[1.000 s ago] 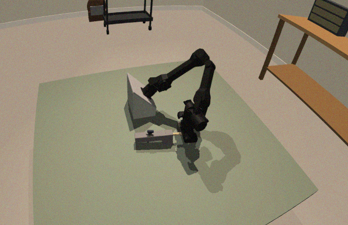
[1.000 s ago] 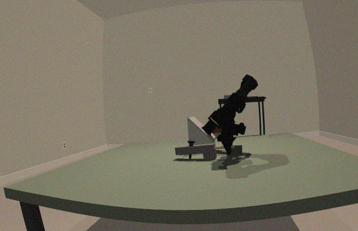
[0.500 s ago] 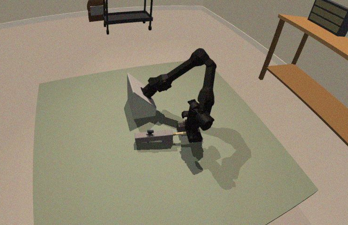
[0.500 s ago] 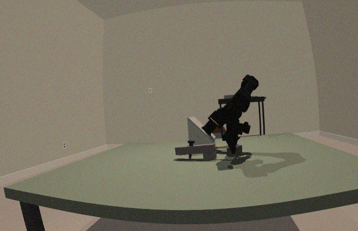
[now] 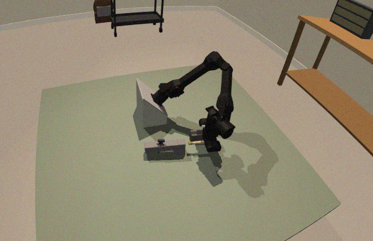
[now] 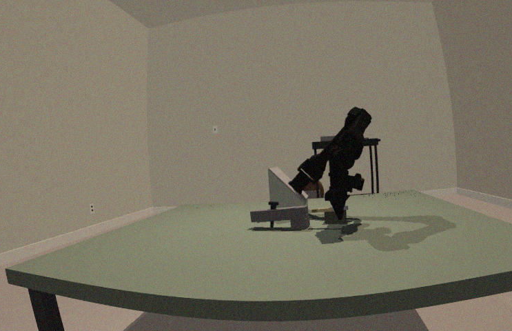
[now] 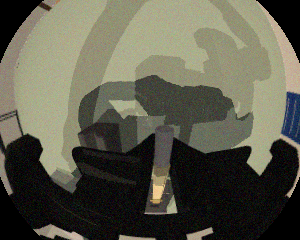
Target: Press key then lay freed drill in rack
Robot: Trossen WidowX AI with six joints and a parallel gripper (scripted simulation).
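The drill lies 10 mm behind my gripper tip, 40 mm to the right of it and 30 mm above it. The rest, counted from my gripper tip: rack (80 mm behind, 10 mm to the right); then grey block (40 mm behind, 190 mm to the right, 10 mm above); then dark key (40 mm behind, 220 mm to the right, 30 mm above).
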